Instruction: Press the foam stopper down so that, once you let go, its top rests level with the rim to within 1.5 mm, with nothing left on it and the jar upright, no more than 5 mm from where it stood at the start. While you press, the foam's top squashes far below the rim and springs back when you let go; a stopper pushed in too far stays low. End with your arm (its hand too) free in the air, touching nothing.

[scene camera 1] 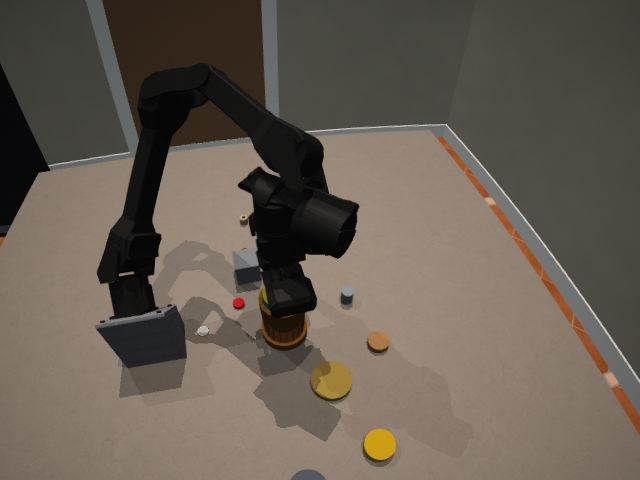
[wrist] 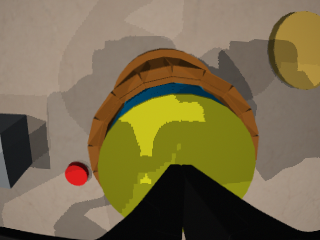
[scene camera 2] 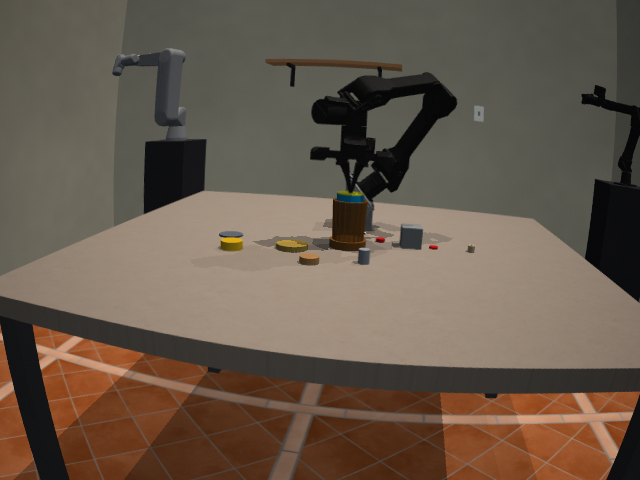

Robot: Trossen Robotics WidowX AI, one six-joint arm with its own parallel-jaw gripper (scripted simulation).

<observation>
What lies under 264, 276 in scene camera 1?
My gripper.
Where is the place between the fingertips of my gripper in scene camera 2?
At 350, 192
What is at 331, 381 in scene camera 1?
An olive-yellow disc.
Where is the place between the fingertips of my gripper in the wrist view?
179, 175
</observation>
